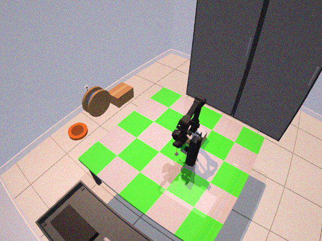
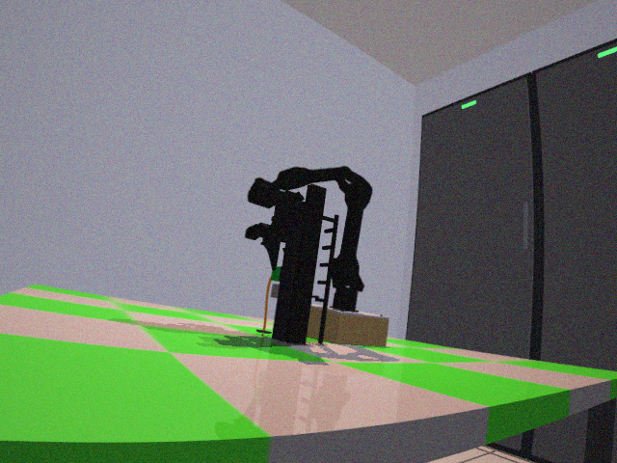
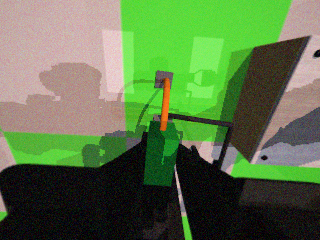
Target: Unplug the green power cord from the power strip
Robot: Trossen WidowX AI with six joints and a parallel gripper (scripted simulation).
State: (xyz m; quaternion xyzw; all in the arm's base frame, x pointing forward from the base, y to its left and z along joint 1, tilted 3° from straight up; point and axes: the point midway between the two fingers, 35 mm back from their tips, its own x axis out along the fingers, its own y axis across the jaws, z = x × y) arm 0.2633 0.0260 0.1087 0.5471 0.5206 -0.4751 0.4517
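Now: the green plug 30 mm to the left of my gripper tip.
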